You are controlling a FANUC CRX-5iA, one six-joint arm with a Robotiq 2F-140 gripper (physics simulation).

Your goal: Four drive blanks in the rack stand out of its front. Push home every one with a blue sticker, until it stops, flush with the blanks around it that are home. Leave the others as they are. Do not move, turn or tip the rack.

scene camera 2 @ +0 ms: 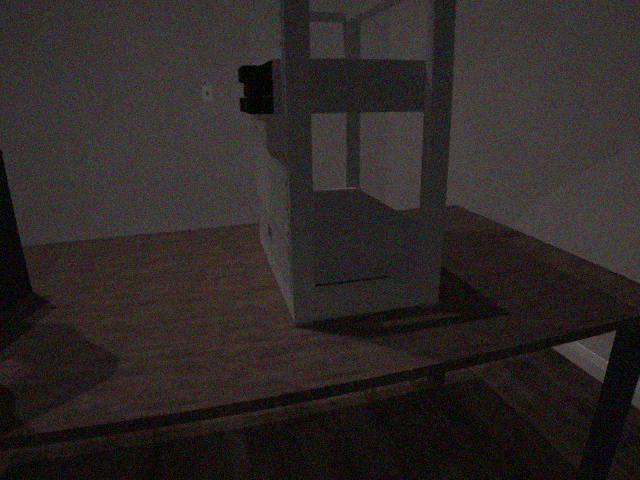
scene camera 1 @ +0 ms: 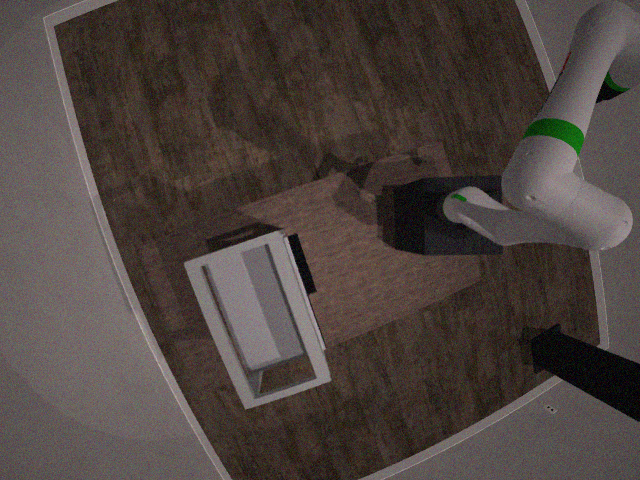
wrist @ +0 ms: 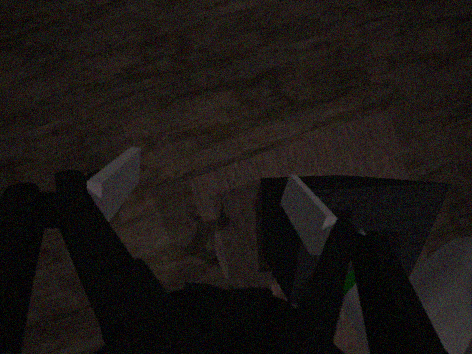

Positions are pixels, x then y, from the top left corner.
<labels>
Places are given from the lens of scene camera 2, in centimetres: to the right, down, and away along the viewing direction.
rack (scene camera 2: 310,237): -2, 0, 76
</labels>
